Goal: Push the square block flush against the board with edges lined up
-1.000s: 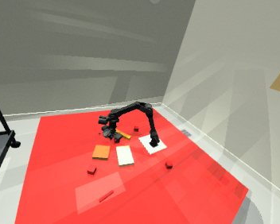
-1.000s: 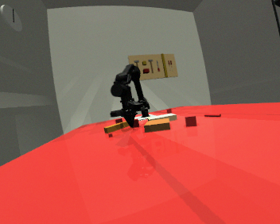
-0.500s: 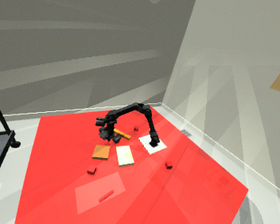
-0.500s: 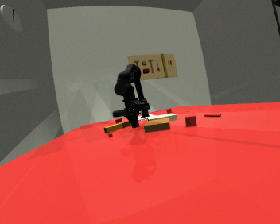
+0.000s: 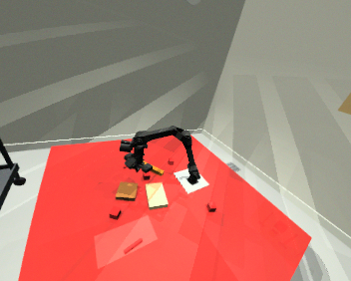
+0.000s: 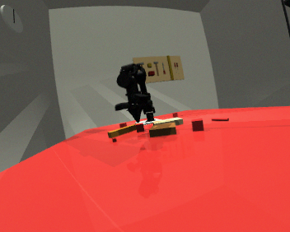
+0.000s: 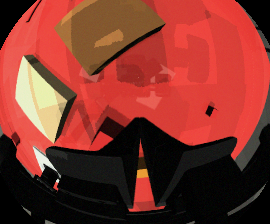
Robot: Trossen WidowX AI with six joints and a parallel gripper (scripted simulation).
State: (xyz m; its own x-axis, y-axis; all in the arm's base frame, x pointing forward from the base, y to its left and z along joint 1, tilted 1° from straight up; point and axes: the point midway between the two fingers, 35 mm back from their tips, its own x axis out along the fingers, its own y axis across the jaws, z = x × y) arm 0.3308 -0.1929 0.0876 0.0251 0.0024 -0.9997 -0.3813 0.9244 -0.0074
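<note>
My gripper tip is now 180 mm to the right of the board, 40 mm past it and 40 mm above it. From my gripper tip the other things lie so: orange square block: 90 mm ahead, 80 mm to the left, 40 mm below; then thin red bar: 350 mm to the left, 160 mm ahead, 50 mm below; then long thin yellow bar: 120 mm behind, 50 mm to the right, 40 mm below.
</note>
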